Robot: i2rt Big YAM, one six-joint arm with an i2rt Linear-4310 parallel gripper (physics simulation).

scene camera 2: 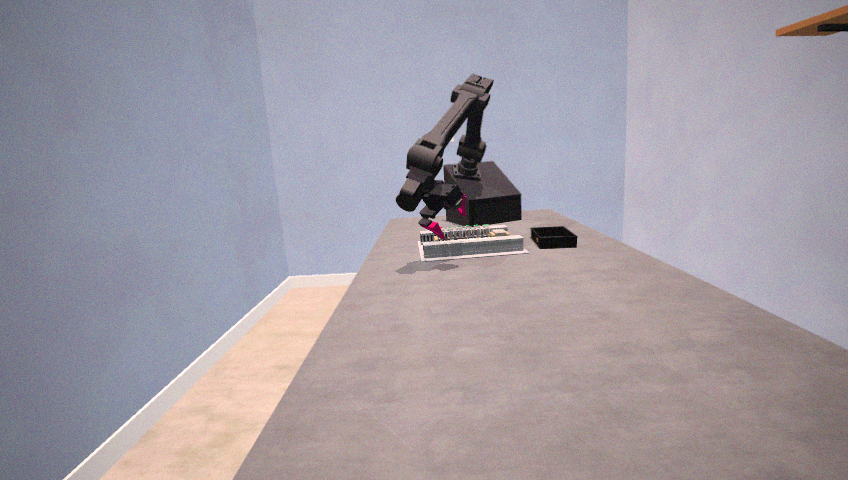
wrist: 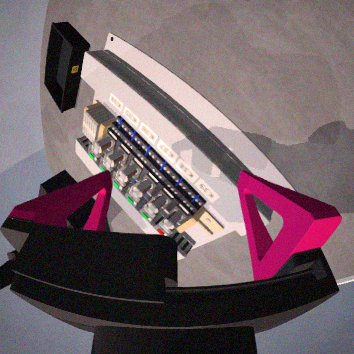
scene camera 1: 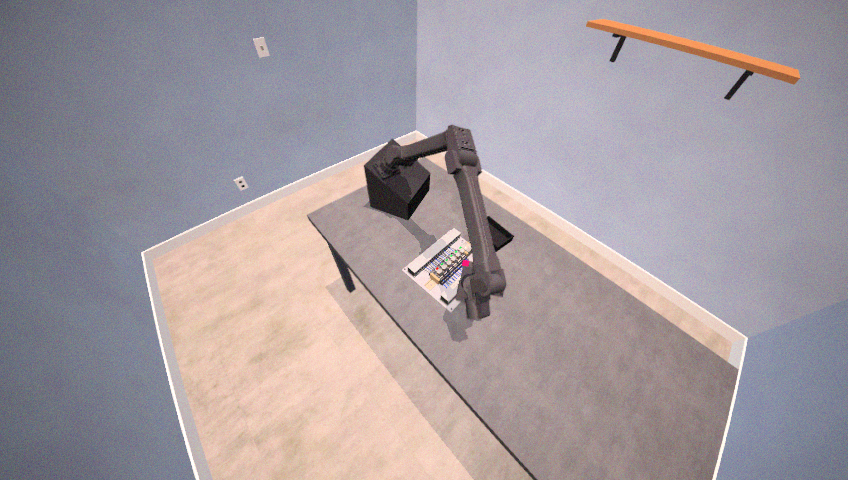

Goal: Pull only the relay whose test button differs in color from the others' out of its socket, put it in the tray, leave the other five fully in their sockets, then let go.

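Frame: origin at the arm's base, x ahead, y left, z up, level; metres.
Seen in the pictures: gripper, between the fingertips: (scene camera 2: 454, 227) (wrist: 174, 177); arm's base, origin of its link: (scene camera 2: 465, 173) (scene camera 1: 386, 168).
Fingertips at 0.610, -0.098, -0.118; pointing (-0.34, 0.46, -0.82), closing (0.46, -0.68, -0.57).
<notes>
Offsets run from my fingertips to a thing's top centre, as dx, dy, dz.
The relay with a red test button @[-0.113, -0.035, -0.022] (scene camera 1: 439, 270) (wrist: 170, 221) stands in its socket at one end of the row. The other relays @[-0.118, +0.023, -0.022] (wrist: 140, 191) have green buttons and stand in their sockets beside it. The row is on a white plate (scene camera 1: 418, 278) (wrist: 119, 46). My gripper (scene camera 2: 453, 226) (wrist: 174, 177) is open and empty, with magenta fingers wide apart. It hangs tilted above the plate, near the red-button end of the row. In scene camera 1 the arm hides most of it. The black tray @[-0.113, +0.324, -0.057] (scene camera 1: 506, 240) (scene camera 2: 554, 242) (wrist: 74, 87) stands beside the plate's other end.
A tall pale wire duct @[-0.030, +0.056, -0.049] (scene camera 2: 476, 246) (wrist: 165, 102) runs along one side of the relay row, and a second duct @[-0.209, +0.043, -0.049] (scene camera 1: 437, 249) runs along the side nearer the black base block (scene camera 1: 389, 193) (scene camera 2: 496, 209). An orange shelf (scene camera 1: 690, 46) is on the wall.
</notes>
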